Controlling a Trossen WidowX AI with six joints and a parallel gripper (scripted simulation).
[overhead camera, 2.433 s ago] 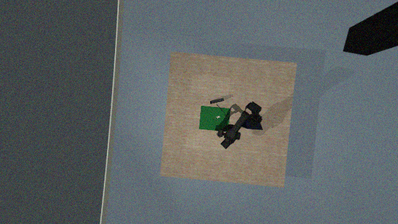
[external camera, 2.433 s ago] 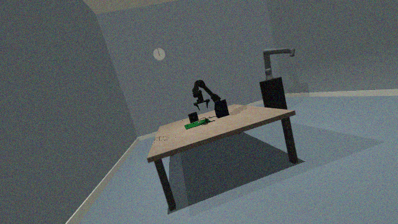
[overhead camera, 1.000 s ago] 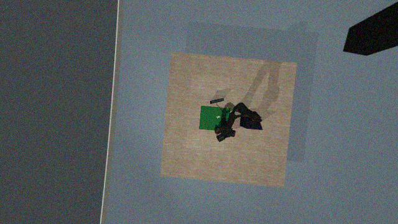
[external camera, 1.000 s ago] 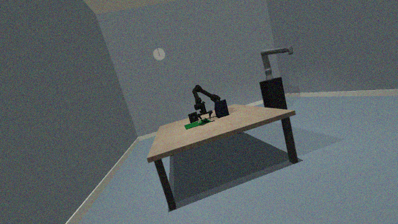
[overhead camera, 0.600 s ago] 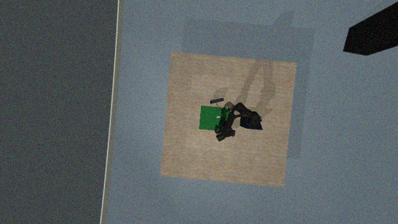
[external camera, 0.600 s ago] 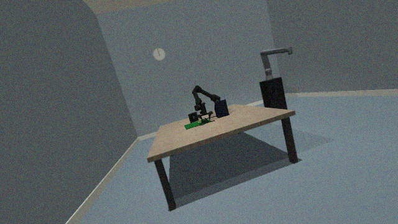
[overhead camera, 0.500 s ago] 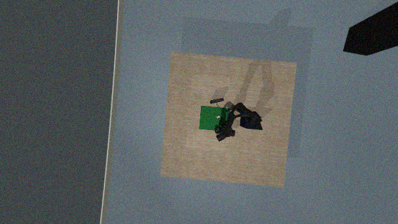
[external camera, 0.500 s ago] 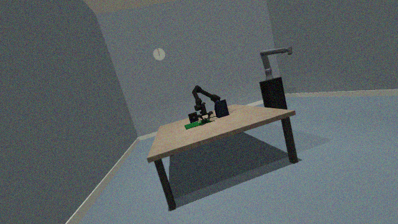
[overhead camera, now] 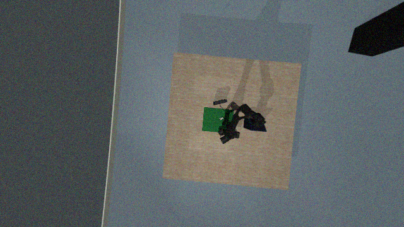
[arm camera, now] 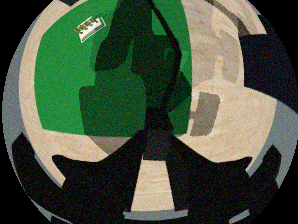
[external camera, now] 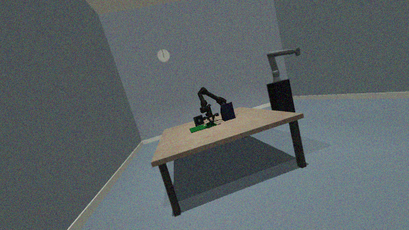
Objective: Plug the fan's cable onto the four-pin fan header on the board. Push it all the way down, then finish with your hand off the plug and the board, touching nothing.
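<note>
Now: the white fan header 9 cm ahead of my gripper tip, 12 cm to the right of it and 3 cm below it. From my gripper tip the other things lie so: green board (12 cm ahead, 9 cm to the right, 4 cm below); dark fan (14 cm ahead, 26 cm to the right, 3 cm above); dark plug (1 cm to the right, 1 cm above).
</note>
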